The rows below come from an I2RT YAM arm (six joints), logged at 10 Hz.
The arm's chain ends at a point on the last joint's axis. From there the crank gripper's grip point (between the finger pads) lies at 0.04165 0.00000 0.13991 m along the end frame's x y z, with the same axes.
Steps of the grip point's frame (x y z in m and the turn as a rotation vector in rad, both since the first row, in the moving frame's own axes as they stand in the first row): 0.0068, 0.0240, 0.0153, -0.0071, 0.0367, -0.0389; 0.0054, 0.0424, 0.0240, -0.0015, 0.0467, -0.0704; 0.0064, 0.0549, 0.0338, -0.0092, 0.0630, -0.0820; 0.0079, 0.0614, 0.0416, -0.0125, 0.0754, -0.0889; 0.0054, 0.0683, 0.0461, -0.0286, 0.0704, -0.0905; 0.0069, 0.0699, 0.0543, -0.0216, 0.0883, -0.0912; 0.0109, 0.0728, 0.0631, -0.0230, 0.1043, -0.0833
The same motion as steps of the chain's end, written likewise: 0.0017, 0.0247, 0.0169, -0.0071, 0.0367, -0.0389; -0.0010, 0.0454, 0.0261, -0.0015, 0.0467, -0.0704; -0.0022, 0.0574, 0.0367, -0.0092, 0.0630, -0.0820; -0.0024, 0.0638, 0.0451, -0.0125, 0.0754, -0.0889; -0.0043, 0.0686, 0.0494, -0.0286, 0.0704, -0.0905; -0.0052, 0.0713, 0.0585, -0.0216, 0.0883, -0.0912; -0.0034, 0.0737, 0.0682, -0.0230, 0.1043, -0.0833
